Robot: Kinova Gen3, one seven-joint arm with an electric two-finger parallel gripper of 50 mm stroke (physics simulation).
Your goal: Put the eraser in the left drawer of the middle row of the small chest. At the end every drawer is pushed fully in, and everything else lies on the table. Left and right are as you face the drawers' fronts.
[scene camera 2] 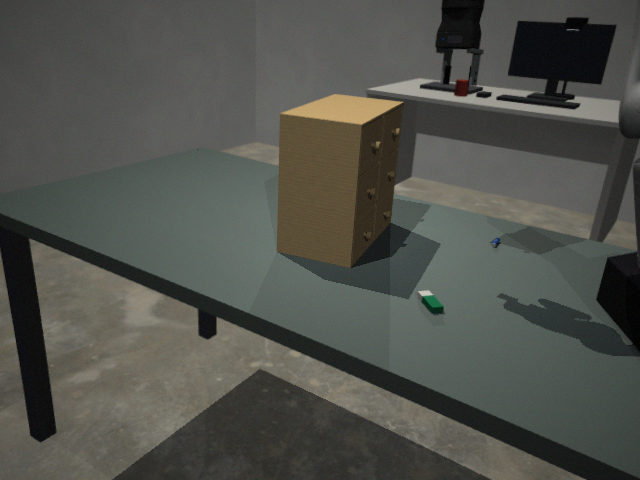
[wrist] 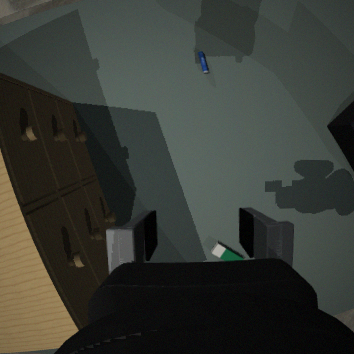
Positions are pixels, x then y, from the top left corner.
My gripper shows in scene camera 2 and in the wrist view. A drawer shows in scene camera 2 (pixel 367 183) and in the wrist view (pixel 90 236). A drawer shows in scene camera 2 and in the wrist view. The same spot on the drawer: (wrist: pixel 67 263) is (scene camera 2: pixel 372 141). The same spot on my gripper: (wrist: pixel 260 236) is (scene camera 2: pixel 478 58).
